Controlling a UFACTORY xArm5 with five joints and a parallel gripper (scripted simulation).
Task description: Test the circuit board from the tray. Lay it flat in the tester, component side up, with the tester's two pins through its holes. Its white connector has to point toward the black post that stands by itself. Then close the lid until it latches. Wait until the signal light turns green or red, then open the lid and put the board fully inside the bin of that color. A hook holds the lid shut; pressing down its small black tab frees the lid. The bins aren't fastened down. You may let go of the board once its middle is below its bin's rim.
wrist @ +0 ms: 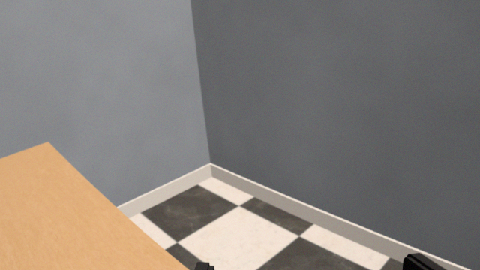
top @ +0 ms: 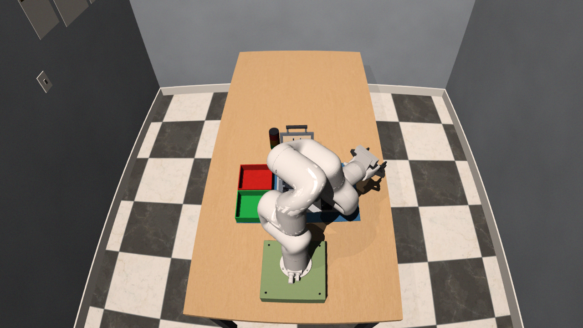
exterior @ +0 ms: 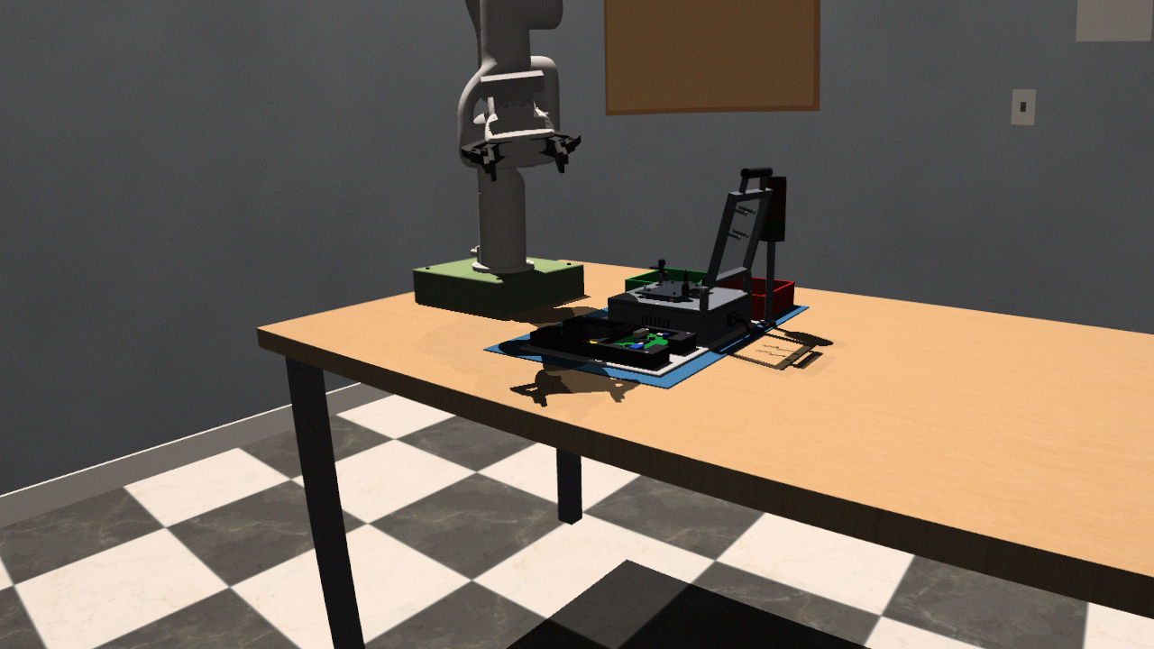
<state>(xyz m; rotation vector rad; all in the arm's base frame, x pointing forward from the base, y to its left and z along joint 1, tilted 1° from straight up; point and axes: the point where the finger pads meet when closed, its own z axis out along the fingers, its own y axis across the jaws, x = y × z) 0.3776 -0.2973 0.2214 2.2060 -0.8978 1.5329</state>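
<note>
Now: the green circuit board 270 mm below my hand, 150 mm to the left of it and 80 mm ahead of it. The rest, counted from my hand: green bin 510 mm to the left, 270 mm below, 100 mm behind; then black tab 370 mm to the left, 200 mm below, 50 mm behind; then tester lid 330 mm to the left, 140 mm ahead, 100 mm below.
</note>
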